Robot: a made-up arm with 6 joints. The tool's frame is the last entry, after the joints.
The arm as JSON. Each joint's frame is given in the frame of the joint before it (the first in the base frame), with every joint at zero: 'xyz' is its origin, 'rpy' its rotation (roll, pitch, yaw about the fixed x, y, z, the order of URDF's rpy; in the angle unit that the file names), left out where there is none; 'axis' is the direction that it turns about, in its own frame. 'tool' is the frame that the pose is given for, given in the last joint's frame.
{
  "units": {
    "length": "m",
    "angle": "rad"
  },
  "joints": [
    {
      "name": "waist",
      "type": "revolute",
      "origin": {
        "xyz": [
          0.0,
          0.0,
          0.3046
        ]
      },
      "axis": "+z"
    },
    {
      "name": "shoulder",
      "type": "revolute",
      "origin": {
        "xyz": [
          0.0,
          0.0,
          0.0
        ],
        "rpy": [
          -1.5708,
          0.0,
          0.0
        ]
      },
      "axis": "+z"
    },
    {
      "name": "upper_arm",
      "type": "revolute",
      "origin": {
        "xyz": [
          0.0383,
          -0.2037,
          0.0
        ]
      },
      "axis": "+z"
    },
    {
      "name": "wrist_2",
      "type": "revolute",
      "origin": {
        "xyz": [
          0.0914,
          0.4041,
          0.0
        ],
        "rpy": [
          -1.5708,
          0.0,
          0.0
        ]
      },
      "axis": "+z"
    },
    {
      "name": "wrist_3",
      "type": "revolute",
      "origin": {
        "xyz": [
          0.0,
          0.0,
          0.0
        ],
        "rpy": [
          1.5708,
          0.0,
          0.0
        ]
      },
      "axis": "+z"
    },
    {
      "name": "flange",
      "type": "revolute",
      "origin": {
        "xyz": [
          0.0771,
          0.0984,
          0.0
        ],
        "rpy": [
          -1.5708,
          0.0,
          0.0
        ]
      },
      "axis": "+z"
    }
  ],
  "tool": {
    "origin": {
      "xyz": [
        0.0,
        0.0,
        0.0
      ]
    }
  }
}
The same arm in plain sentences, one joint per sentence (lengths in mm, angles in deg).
The arm has six revolute joints in a row. What follows holds with every joint at zero, and every direction is one of the base frame's. The first joint sits 304.6 mm along +z from the base frame's origin and rotates about +z. The second joint sits at the same point as the first joint and rotates about +y. The third joint sits 38.3 mm along +x and 203.7 mm along +z from the second joint and rotates about +y. The fourth joint sits 91.4 mm along +x and 404.1 mm along -z from the third joint and rotates about -z. The fifth joint sits at the same point as the fourth joint and rotates about +y. The sixth joint sits 77.1 mm along +x and 98.4 mm along -z from the fifth joint and rotates about -z. The tool frame, which is the frame that the pose is given for, sits at the same point as the sixth joint; its axes are the base frame's turned by roll 180, pitch 0 and yaw 0 deg (as in URDF: about the fixed x, then y, then z).
